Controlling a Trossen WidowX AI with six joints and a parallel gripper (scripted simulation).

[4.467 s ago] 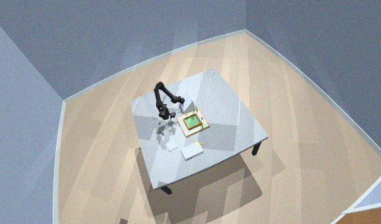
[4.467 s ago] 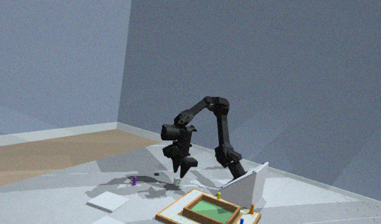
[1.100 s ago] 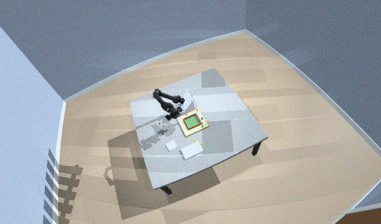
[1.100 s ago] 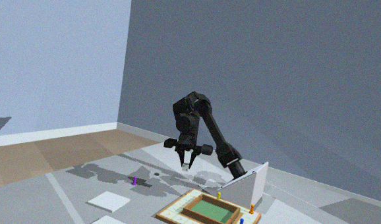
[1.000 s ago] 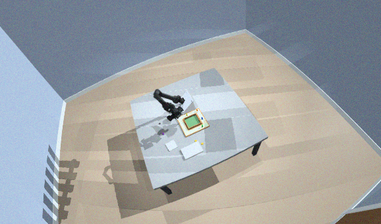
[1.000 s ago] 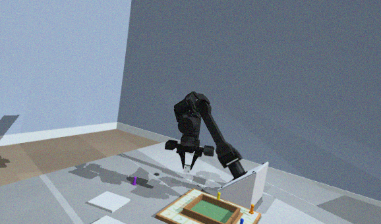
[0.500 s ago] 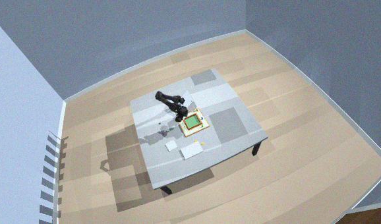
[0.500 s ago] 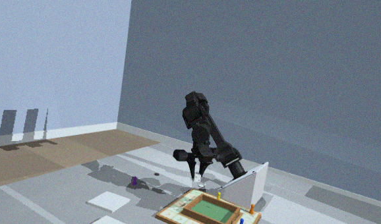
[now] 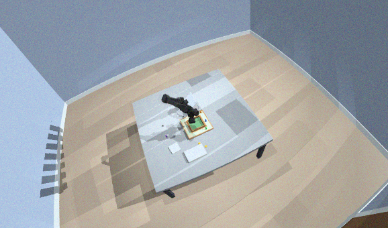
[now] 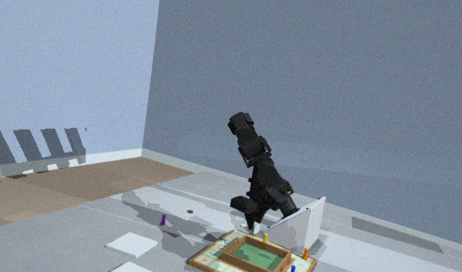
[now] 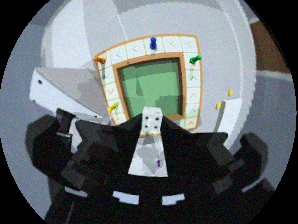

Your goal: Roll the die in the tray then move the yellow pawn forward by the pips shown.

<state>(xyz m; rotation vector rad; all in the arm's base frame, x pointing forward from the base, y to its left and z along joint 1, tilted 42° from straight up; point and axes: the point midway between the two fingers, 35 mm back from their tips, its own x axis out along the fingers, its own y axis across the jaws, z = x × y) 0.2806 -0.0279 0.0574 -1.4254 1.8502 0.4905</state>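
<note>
My gripper tip is now 11 cm past the yellow pawn, 2 cm to the right of it and 7 cm above it. Round my gripper tip: green tray 1 cm ahead, 3 cm to the left, 9 cm below; then blue pawn 4 cm ahead, 14 cm to the left, 7 cm below; then white die right at my gripper tip.
</note>
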